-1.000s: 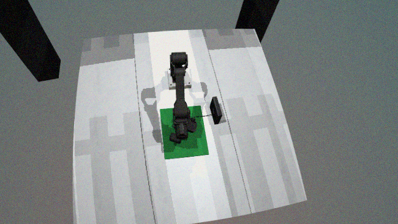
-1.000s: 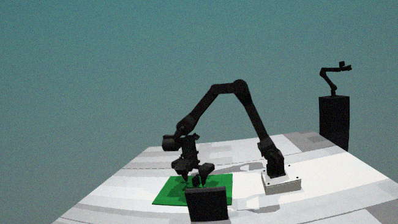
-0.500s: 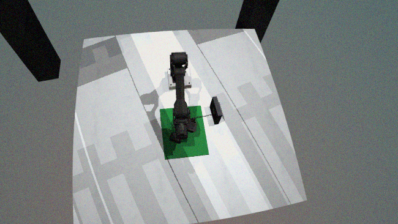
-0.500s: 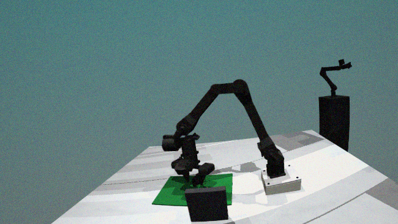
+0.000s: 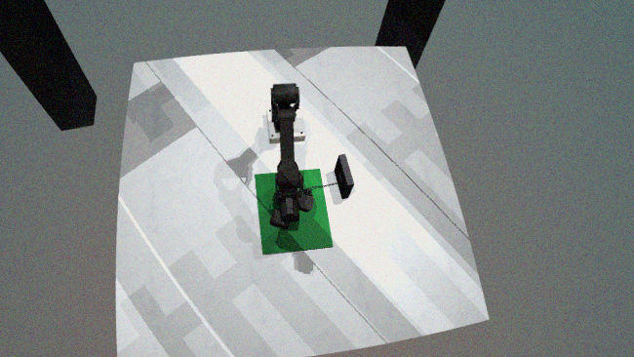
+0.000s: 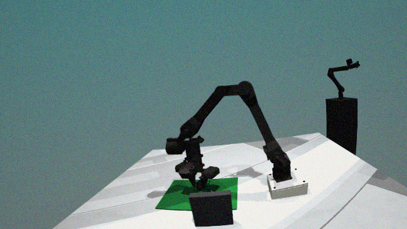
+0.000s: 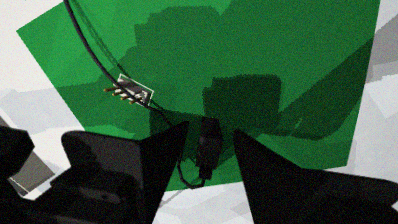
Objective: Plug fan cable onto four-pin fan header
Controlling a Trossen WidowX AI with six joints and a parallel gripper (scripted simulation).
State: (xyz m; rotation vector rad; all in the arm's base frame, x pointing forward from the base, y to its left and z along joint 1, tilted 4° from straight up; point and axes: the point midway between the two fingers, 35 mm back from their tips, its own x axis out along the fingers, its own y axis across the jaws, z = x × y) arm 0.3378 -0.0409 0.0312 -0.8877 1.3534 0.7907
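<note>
Right now the green board is 3 cm below my gripper tip and 2 cm to the left of it. The rest, counted from my gripper tip: whitish fan header 6 cm to the left, 6 cm behind, 2 cm below; then black plug 1 cm to the right, 1 cm behind, 1 cm above; then black fan 21 cm to the left, 8 cm behind, 4 cm above.
</note>
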